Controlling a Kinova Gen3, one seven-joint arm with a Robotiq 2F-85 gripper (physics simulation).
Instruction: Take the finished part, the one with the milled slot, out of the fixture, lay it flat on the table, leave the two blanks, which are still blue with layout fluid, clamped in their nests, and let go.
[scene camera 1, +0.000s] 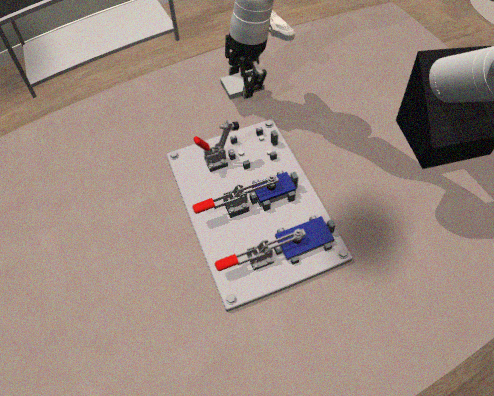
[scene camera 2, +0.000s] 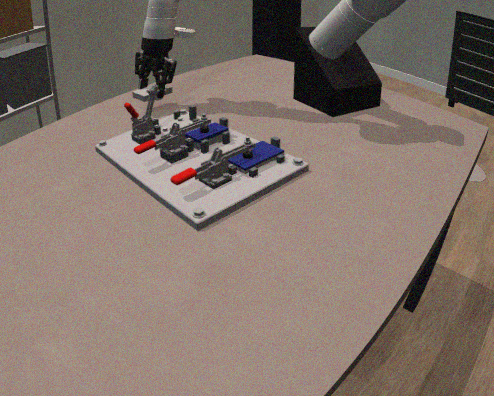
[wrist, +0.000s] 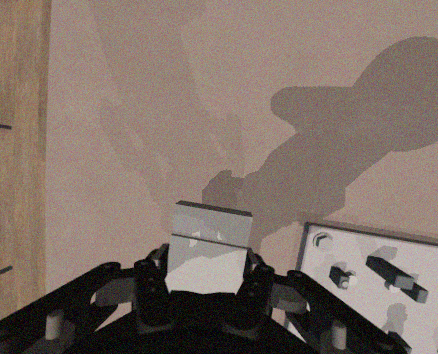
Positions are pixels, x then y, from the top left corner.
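Labels:
My gripper shows in the wrist view, in scene camera 1 and in scene camera 2 (150, 95). On my gripper, (scene camera 1: 234, 67) and (wrist: 161, 270) are the same spot. There is a toggle clamp as well, and on the clamp (scene camera 1: 217, 161) and (scene camera 2: 145, 133) are again the same spot.

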